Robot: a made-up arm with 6 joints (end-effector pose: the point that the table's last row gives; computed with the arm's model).
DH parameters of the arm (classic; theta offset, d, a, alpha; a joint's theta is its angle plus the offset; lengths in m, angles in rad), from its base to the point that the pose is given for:
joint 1: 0 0.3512 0.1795 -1.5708
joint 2: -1.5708 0 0.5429 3.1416
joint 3: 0 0 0.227 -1.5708
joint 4: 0 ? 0 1.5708
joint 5: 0 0 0 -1.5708
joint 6: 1.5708 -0.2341 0 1.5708
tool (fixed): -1.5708 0 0 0
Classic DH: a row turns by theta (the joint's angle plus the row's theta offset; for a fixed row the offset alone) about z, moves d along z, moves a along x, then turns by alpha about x.
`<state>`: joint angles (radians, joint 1 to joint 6).
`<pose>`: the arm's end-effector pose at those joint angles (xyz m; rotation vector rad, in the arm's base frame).
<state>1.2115 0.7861 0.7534 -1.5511 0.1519 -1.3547</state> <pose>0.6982 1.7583 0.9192 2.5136 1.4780 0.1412</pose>
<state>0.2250 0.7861 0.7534 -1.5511 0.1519 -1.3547</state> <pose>1.8517 0.3875 0.9192 2.8979 0.1111 -0.0297</pose>
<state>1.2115 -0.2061 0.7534 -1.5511 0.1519 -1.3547</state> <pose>0.2582 0.5868 2.0952 -2.2197 -1.1255 -1.1455</pose>
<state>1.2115 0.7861 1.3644 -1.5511 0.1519 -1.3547</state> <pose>0.5766 1.4343 1.6476 -2.5161 -1.3581 -0.8305</pose>
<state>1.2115 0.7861 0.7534 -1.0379 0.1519 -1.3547</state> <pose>0.6938 1.7605 0.9365 2.1267 1.2506 0.5454</pose>
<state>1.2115 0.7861 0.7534 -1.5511 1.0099 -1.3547</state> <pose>0.8131 1.6011 0.9259 2.8736 0.2912 0.0362</pose>
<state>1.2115 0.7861 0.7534 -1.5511 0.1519 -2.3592</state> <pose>0.6982 1.7583 0.9192 -2.1171 -1.2231 0.5273</pose>
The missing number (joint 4, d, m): -1.0897
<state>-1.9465 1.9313 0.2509 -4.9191 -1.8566 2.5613</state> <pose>-0.4816 -0.6220 -0.8776 0.5652 0.4965 2.5765</pose>
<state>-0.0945 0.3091 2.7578 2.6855 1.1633 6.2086</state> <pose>-0.5753 0.1496 1.5975 2.4100 0.6219 1.7457</pose>
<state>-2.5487 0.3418 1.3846 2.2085 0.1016 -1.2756</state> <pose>-0.6892 -0.4874 2.1124 -1.6361 0.8159 -2.4188</pose>
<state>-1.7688 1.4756 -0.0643 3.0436 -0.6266 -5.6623</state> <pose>-0.2341 -1.0983 -0.8647 -1.7501 1.7188 1.3292</pose>
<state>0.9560 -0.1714 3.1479 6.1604 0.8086 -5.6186</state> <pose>-0.6030 -0.8901 0.2761 -1.4550 1.8075 1.0923</pose>
